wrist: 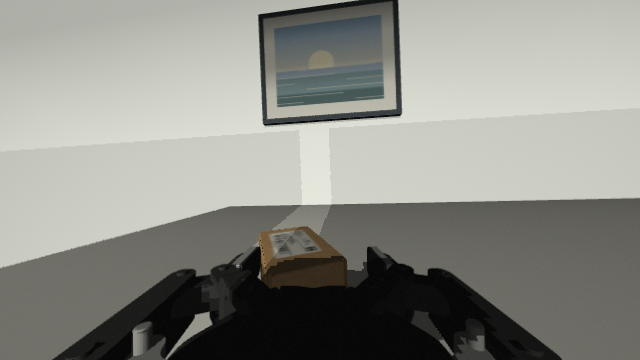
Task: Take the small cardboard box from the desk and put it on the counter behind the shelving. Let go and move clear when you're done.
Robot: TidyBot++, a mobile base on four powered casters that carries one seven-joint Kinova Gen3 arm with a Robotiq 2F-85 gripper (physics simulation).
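Frame: origin at the arm's base, x back, y right, z up, level; metres.
Seen in the pictures: gripper, fingertip midpoint: (314, 258).
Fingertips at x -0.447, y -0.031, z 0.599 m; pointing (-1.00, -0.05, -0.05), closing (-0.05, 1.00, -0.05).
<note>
A point is followed by its place in that frame.
The small cardboard box (305, 255) {x -0.421, y -0.034, z 0.613 m} with a white printed label on top stands on the grey desk (475, 240) {x -0.598, y 0.217, z 0.553 m}, low in the middle of the wrist view. My gripper (314, 258) {x -0.447, y -0.031, z 0.599 m} is open. The box shows between the two fingertips, close to the left one, with a wider gap to the right one. The box's lower part is hidden behind the gripper's body. Whether a finger touches the box I cannot tell. The counter and the shelving do not show in the wrist view.
A pale wall (125, 175) {x -1.138, y -0.947, z 0.705 m} rises behind the desk's far edge. A framed picture (330, 82) {x -1.033, y 0.018, z 1.031 m} of a sun over the sea hangs on it, above the box. A strip of light (315, 165) {x -1.062, y -0.055, z 0.711 m} runs down the wall and onto the desk.
</note>
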